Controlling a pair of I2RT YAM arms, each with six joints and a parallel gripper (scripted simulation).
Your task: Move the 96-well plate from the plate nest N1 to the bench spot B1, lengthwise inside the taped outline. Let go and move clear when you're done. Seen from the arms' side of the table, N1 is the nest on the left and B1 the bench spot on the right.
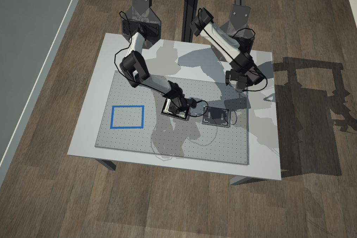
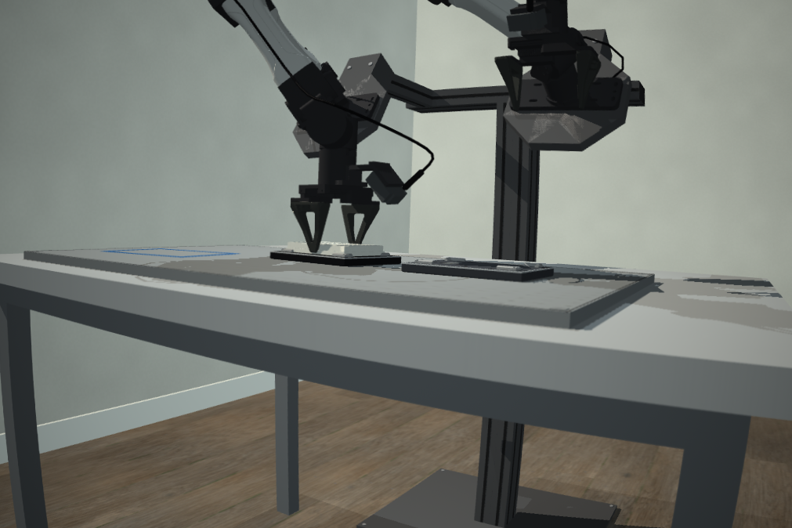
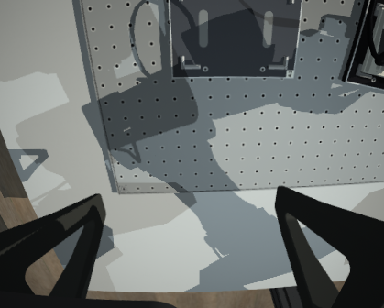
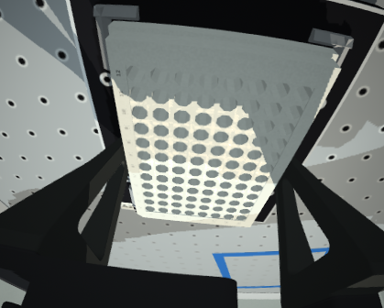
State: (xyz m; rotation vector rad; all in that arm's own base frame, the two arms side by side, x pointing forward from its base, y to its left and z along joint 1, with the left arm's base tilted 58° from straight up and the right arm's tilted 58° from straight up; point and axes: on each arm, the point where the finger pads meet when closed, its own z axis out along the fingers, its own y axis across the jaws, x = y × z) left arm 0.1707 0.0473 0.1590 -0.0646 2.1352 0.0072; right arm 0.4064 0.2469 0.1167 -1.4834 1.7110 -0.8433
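Observation:
The white 96-well plate is right at my right hand. Also, from my right hand: grey nest N1 (10 mm ahead, 250 mm to the left, 20 mm below); then black nest (20 mm below).

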